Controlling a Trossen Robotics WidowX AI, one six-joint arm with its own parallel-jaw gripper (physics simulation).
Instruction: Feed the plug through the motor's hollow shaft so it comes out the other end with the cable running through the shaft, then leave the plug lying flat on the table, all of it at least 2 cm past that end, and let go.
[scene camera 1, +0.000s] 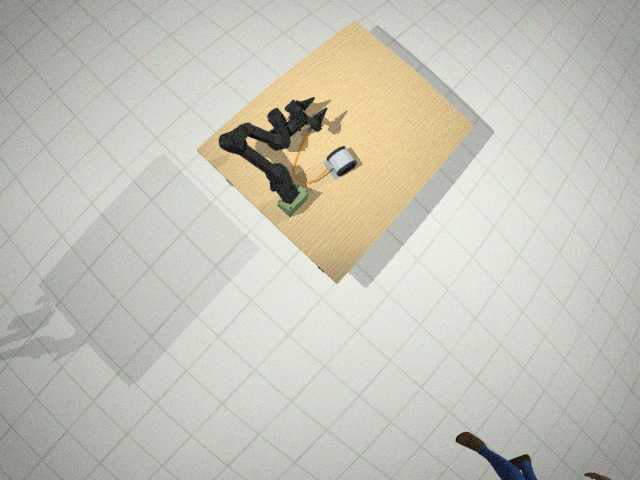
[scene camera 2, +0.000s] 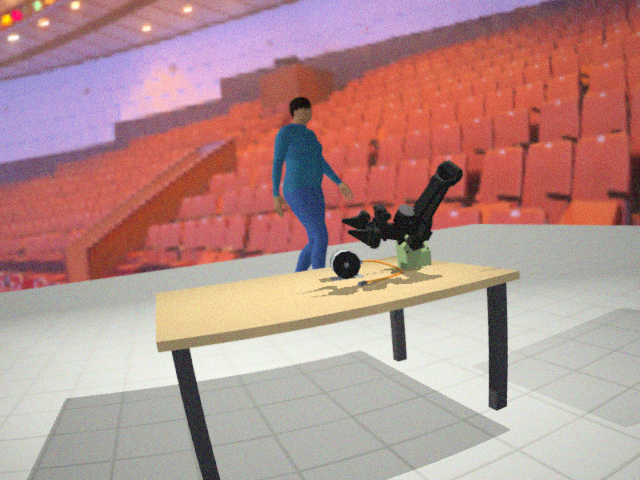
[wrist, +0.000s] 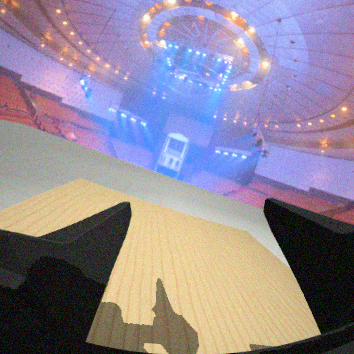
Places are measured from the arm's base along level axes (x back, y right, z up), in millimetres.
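Where they show: gripper, fingertip midpoint: (scene camera 1: 320, 102) (scene camera 2: 344, 226) (wrist: 197, 207); arm's base at its link origin: (scene camera 1: 290, 197) (scene camera 2: 414, 242).
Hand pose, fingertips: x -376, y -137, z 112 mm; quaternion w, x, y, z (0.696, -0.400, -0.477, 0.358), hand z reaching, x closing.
Things, the pixels of their top centre, and the offset from my fingertips. "spot": a spot on its surface instead. Level surfaces: height alone.
- motor at its top centre: (scene camera 2: 344, 250) (scene camera 1: 343, 157) dy +208, dx +97, dz -102 mm
- orange cable at a spot on its surface: (scene camera 2: 385, 278) spot: dy +17, dx +146, dz -202 mm
- small dark plug at its top centre: (scene camera 2: 362, 281) dy -7, dx +37, dz -190 mm
- wooden table at its surface level: dz -204 mm
The motor (scene camera 1: 341, 161) (scene camera 2: 345, 264), a light grey cylinder with black ends, lies on its side on the table. An orange cable (scene camera 1: 295, 164) (scene camera 2: 385, 279) curves over the table between the motor's arm-base side and the plug. The small dark plug (scene camera 2: 361, 283) lies on the table beside the motor in scene camera 2; in scene camera 1 the gripper hides it. Whether any cable is inside the shaft cannot be made out. My gripper (scene camera 1: 320, 103) (scene camera 2: 346, 226) (wrist: 197, 207) is open and empty, raised above the table and pointing outward. Plug and motor do not show in the wrist view.
The wooden table (scene camera 1: 392, 93) (scene camera 2: 222, 315) (wrist: 200, 250) carries the arm's green base (scene camera 1: 293, 202) (scene camera 2: 413, 256), close to the cable loop. The arm's shadow falls across the table. A person (scene camera 2: 302, 165) stands on the floor behind the table in scene camera 2.
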